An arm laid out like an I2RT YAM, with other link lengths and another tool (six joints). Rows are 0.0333 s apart.
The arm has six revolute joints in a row. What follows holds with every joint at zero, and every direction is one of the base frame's.
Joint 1 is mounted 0.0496 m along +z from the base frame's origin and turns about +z.
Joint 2 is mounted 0.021 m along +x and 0.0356 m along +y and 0.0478 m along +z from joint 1 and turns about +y.
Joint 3 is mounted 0.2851 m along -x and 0.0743 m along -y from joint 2 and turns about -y.
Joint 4 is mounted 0.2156 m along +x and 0.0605 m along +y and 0.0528 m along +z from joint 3 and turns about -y.
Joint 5 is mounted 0.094 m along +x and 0.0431 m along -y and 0.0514 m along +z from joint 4 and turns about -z.
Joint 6 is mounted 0.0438 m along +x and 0.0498 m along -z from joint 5 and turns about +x.
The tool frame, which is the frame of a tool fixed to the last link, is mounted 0.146 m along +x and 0.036 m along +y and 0.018 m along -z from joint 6; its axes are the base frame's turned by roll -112.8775, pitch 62.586 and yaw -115.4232 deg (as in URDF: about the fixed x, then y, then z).
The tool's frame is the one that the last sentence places.
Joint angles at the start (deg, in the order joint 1, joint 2, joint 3, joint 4, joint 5, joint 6):
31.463, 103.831, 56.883, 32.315, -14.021, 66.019
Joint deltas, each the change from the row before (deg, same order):
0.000, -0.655, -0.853, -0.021, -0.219, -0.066
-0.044, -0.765, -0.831, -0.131, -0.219, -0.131
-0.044, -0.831, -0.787, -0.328, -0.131, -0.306
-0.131, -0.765, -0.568, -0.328, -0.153, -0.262
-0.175, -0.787, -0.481, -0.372, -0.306, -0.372
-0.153, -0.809, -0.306, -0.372, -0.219, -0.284
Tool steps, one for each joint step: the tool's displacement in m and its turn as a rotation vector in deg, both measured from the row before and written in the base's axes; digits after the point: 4 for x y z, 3 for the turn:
-0.0038, -0.0015, -0.0009, -0.111, 0.170, 0.228
-0.0038, -0.0020, -0.0003, -0.142, 0.106, 0.200
-0.0038, -0.0022, -0.0004, -0.323, 0.046, 0.160
-0.0027, -0.0024, 0.0007, -0.208, -0.051, 0.084
-0.0028, -0.0023, 0.0013, -0.211, -0.162, 0.216
-0.0023, -0.0021, 0.0029, -0.071, -0.282, 0.131

